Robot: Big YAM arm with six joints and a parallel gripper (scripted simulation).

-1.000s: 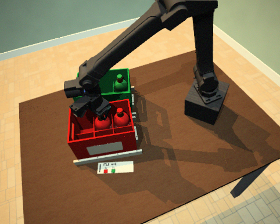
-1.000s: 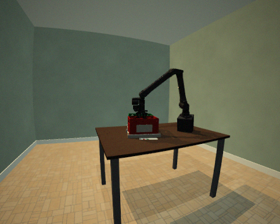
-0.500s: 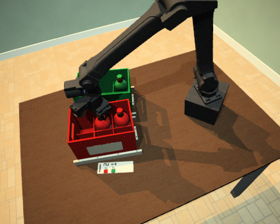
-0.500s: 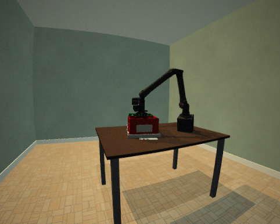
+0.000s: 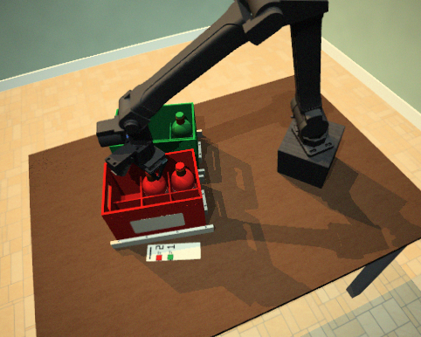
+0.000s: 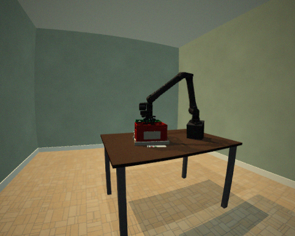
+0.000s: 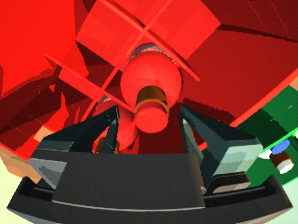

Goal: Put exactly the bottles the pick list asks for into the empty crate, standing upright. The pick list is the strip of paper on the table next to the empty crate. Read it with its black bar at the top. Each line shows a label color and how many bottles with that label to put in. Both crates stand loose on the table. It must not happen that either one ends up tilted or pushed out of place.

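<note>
My hand is 210 mm to the left of the green bottle, 140 mm past it and 60 mm above it. From my hand the other things lie so: blue-capped bottle (160 mm to the right, 60 mm below, 50 mm ahead); red crate (70 mm below, 40 mm to the left, 10 mm ahead); red bottle (90 mm behind, 60 mm below, 10 mm to the left).
</note>
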